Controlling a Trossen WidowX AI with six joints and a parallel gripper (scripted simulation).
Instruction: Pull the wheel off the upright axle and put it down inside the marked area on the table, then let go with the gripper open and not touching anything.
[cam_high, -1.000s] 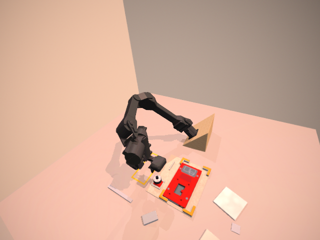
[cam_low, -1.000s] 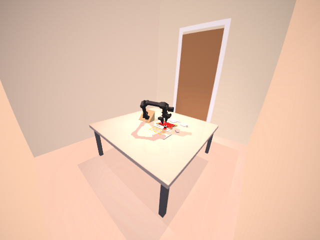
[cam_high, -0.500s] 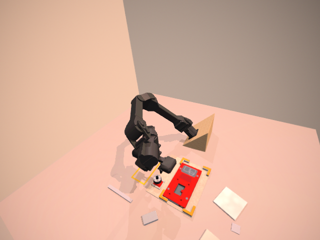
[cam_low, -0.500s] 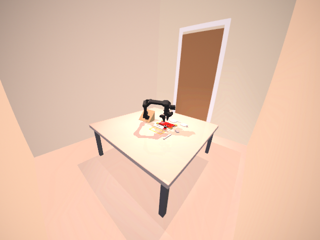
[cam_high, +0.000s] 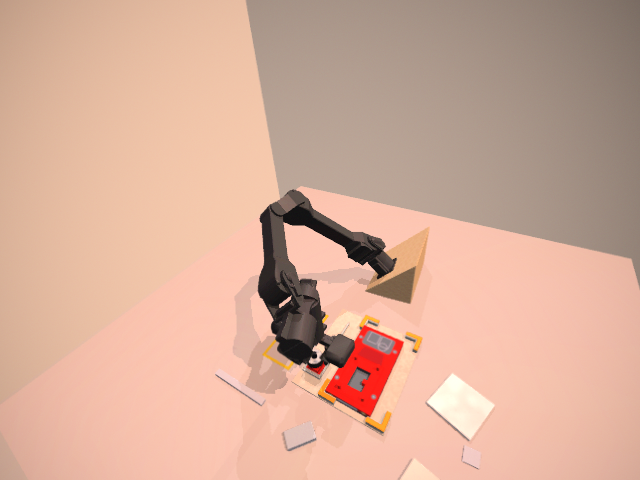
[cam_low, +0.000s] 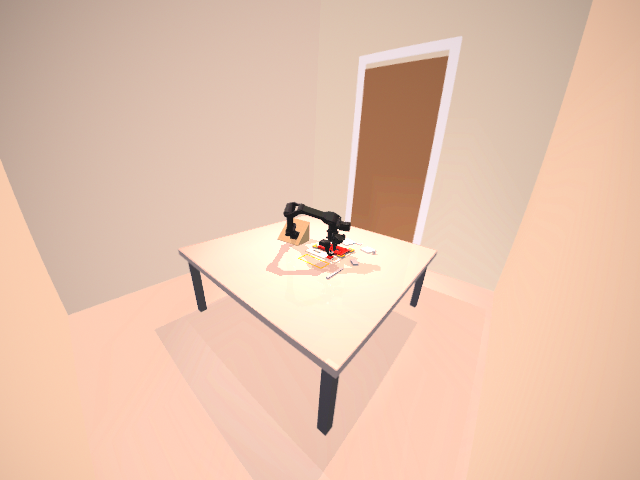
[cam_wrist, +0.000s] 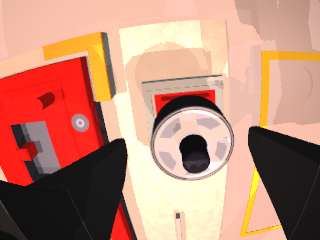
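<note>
Now: gripper tip 10 mm above the wheel. The rest, counted from my gripper tip: tile (320 mm to the left, 40 mm below, 20 mm behind).
</note>
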